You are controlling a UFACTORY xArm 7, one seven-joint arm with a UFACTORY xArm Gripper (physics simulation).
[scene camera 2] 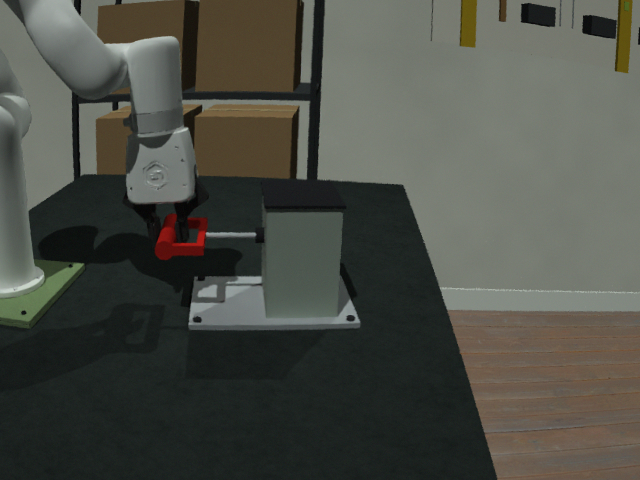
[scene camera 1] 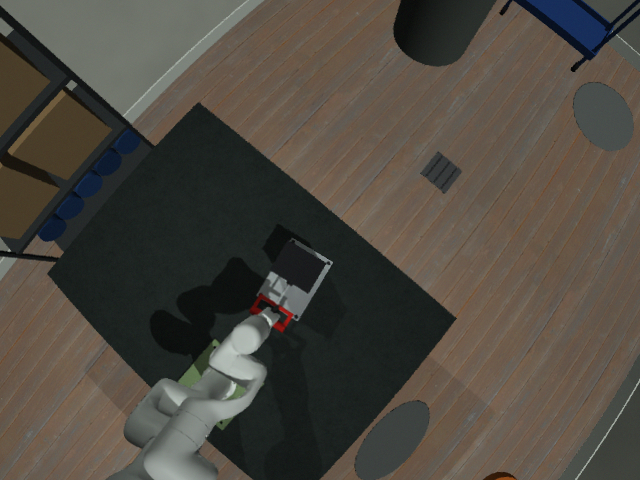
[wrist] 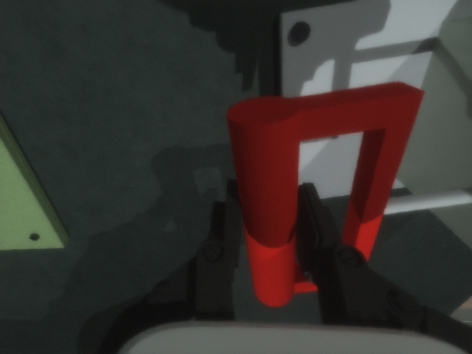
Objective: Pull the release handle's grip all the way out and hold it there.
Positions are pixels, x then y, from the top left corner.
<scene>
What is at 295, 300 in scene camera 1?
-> A light grey base plate.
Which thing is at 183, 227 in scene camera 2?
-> My gripper.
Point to a light grey base plate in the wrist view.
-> At 318, 53
</scene>
